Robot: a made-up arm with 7 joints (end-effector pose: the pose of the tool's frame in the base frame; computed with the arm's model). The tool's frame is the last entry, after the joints. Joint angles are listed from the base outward.
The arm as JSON. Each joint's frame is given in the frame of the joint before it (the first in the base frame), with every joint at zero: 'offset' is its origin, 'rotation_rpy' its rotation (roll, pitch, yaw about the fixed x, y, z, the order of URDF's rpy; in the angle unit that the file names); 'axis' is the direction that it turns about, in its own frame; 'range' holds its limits. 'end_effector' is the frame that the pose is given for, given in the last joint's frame.
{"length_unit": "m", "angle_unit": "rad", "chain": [
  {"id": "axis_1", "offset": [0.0, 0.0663, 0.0], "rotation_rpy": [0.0, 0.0, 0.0], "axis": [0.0, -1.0, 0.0], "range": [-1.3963, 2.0]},
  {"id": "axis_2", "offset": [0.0, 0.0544, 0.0], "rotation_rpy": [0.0, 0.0, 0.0], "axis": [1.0, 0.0, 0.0], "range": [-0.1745, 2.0]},
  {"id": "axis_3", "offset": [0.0, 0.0, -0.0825], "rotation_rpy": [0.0, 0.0, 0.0], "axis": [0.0, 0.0, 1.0], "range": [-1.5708, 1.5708]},
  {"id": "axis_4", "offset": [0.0, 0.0, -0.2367], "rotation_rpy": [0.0, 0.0, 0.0], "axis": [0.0, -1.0, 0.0], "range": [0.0, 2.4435]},
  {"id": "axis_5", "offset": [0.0, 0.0, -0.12], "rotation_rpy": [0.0, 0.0, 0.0], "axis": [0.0, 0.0, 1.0], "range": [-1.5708, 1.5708]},
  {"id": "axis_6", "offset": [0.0, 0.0, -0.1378], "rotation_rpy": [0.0, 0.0, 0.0], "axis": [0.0, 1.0, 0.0], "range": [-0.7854, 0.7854]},
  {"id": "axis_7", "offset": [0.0, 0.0, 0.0], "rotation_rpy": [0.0, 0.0, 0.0], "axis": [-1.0, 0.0, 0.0], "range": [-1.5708, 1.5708]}
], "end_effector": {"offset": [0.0, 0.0, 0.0], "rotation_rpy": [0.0, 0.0, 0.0]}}
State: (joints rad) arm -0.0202 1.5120 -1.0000 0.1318 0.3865 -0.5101 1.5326
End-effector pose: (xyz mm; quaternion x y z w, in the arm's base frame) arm 17.0 692.8 -62.6 -0.1291 0.2757 -0.3010 0.9037
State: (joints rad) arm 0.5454 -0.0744 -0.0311 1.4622 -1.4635 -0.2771 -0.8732
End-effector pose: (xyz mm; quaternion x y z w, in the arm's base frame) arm 398.3 86.9 -162.6 0.5637 -0.8177 -0.0892 0.0751
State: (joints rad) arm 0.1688 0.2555 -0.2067 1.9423 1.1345 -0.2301 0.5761
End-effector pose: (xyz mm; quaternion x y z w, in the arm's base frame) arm 270.5 130.0 -188.0 -0.5408 -0.7922 -0.0453 0.2791
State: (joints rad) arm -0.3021 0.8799 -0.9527 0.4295 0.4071 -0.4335 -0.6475
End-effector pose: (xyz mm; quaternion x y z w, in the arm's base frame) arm -65.6 491.6 -419.7 0.4296 -0.2159 -0.3374 0.8093
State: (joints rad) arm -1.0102 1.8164 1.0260 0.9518 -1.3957 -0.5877 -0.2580
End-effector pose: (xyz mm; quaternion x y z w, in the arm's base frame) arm 301.9 531.8 61.1 0.5213 -0.0381 -0.8436 0.1228
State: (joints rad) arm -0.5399 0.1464 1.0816 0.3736 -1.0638 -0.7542 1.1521
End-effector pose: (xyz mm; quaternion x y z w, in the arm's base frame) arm -240.2 284.4 -486.9 -0.3610 -0.0851 -0.2218 0.9018
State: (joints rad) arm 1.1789 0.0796 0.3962 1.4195 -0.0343 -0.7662 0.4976
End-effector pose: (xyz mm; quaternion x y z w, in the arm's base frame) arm 412.4 247.2 84.0 -0.1660 0.9781 0.1007 0.0748
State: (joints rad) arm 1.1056 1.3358 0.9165 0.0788 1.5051 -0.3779 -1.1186
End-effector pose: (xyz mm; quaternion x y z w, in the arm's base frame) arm 111.4 684.8 -42.1 0.1562 0.1508 -0.9659 0.1409
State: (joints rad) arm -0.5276 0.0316 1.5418 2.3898 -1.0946 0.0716 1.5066
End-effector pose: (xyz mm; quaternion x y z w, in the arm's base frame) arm -58.7 300.7 -110.8 0.3849 -0.0006 -0.1776 0.9057
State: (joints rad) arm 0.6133 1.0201 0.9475 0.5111 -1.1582 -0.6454 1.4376
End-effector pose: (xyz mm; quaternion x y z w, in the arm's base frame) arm 173.8 637.9 -119.1 0.1291 -0.2550 -0.4364 0.8532
